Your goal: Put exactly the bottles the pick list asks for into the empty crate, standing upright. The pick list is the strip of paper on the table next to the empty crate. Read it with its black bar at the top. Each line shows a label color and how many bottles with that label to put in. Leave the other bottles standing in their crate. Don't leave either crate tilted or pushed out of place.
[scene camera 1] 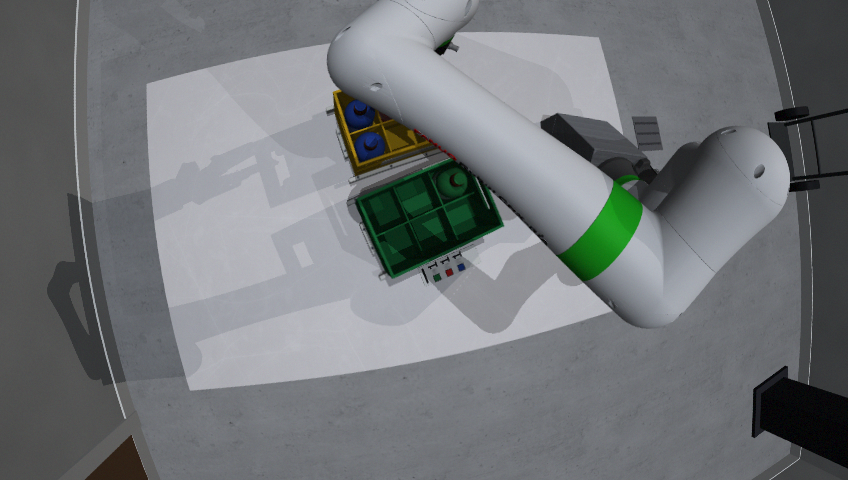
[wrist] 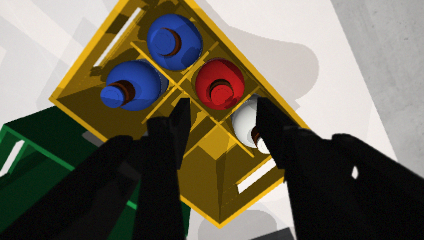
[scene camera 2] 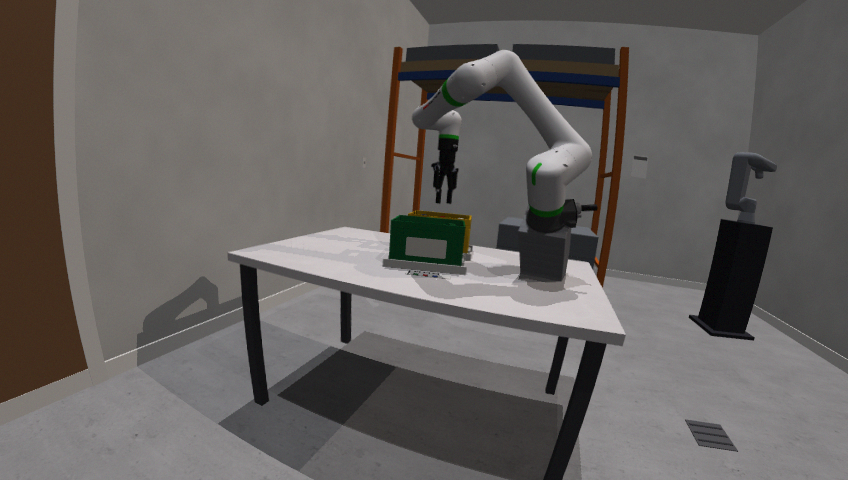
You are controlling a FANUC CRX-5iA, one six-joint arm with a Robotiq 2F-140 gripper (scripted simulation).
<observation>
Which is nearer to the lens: the green-label bottle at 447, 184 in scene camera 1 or the yellow crate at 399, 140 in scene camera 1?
The green-label bottle.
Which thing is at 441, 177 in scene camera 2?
My gripper.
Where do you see a pick list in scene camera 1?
At 458, 261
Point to a red bottle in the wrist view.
At 219, 85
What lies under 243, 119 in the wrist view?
A white bottle.
</observation>
